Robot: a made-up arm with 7 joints. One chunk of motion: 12 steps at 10 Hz.
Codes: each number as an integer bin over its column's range. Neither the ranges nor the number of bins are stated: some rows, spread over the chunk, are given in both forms.
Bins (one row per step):
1: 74 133 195 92 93 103 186
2: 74 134 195 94 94 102 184
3: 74 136 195 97 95 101 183
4: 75 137 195 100 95 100 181
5: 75 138 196 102 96 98 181
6: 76 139 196 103 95 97 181
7: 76 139 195 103 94 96 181
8: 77 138 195 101 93 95 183
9: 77 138 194 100 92 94 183
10: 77 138 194 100 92 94 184
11: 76 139 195 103 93 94 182
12: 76 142 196 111 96 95 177
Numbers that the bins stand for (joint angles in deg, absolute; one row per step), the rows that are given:
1: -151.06 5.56 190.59 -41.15 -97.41 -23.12 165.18
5: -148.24 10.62 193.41 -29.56 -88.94 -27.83 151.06
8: -142.59 10.62 190.59 -30.72 -97.41 -30.66 156.71
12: -145.41 14.66 193.41 -19.13 -88.94 -30.66 139.76
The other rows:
2: -151.06 6.57 190.59 -38.84 -94.59 -24.06 159.53
3: -151.06 8.59 190.59 -35.36 -91.76 -25.00 156.71
4: -148.24 9.60 190.59 -31.88 -91.76 -25.95 151.06
6: -145.41 11.63 193.41 -28.40 -91.76 -28.78 151.06
7: -145.41 11.63 190.59 -28.40 -94.59 -29.72 151.06
9: -142.59 10.62 187.76 -31.88 -100.24 -31.61 156.71
10: -142.59 10.62 187.76 -31.88 -100.24 -31.61 159.53
11: -145.41 11.63 190.59 -28.40 -97.41 -31.61 153.88

